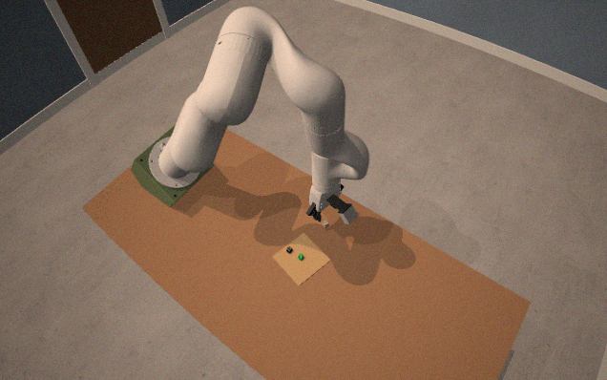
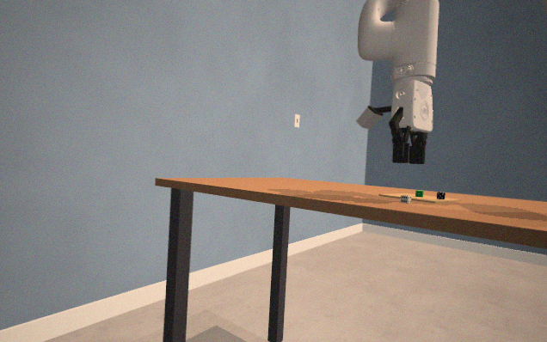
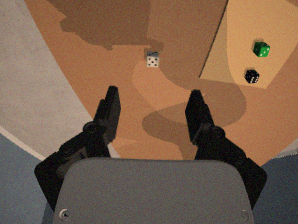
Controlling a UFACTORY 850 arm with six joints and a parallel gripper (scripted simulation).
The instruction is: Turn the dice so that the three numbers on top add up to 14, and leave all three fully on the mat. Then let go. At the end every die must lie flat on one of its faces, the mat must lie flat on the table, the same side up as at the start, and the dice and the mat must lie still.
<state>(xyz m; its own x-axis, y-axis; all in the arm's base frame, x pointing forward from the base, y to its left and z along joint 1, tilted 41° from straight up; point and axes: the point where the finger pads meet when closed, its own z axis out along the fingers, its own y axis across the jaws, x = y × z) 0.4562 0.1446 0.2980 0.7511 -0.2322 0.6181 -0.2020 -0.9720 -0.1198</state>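
Now: hand 9 cm above the white die. Also, from my hand: black die: 5 cm behind, 15 cm to the right, 9 cm below; then green die: 15 cm to the right, 9 cm below; then mat: 15 cm to the right, 10 cm below.
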